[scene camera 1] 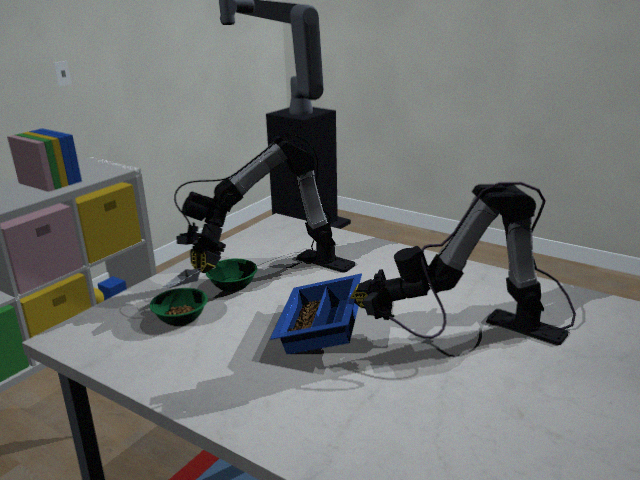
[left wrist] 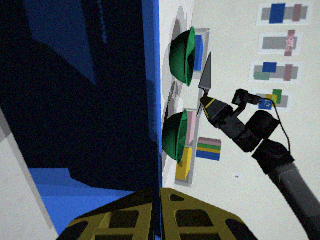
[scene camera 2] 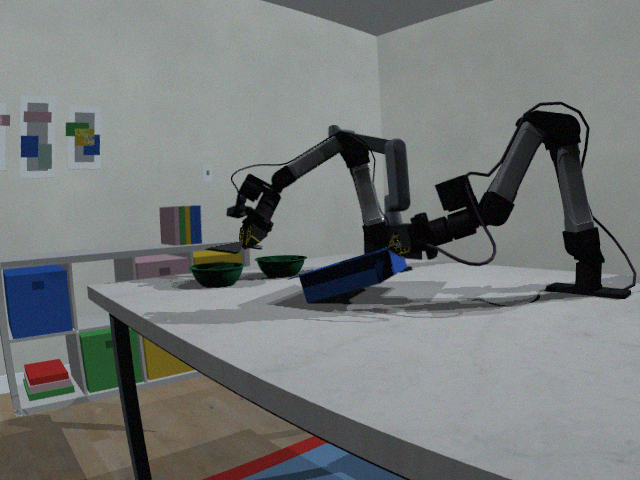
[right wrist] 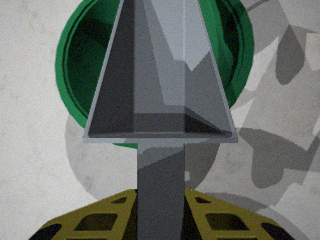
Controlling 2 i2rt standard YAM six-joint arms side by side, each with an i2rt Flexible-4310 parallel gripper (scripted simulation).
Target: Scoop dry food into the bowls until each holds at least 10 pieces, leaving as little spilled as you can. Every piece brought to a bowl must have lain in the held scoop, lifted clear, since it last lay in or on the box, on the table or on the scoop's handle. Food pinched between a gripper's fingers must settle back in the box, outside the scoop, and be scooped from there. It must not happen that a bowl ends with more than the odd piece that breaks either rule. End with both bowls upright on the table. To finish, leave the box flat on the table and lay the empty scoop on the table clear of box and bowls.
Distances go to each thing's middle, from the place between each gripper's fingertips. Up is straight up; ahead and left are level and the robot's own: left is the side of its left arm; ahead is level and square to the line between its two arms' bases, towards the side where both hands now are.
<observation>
Right now my right hand [scene camera 1: 200,272] is 40 mm short of the grey scoop [right wrist: 159,86]. Also, from my right hand: blue box [scene camera 1: 334,294]: 70 mm behind, 400 mm to the left, 30 mm below.
The blue box is 40 mm ahead of my left hand [scene camera 1: 350,297], 80 mm to the right of it and 50 mm below it. From my left hand the other things lie so: grey scoop (160 mm ahead, 480 mm to the right, 20 mm below).
</observation>
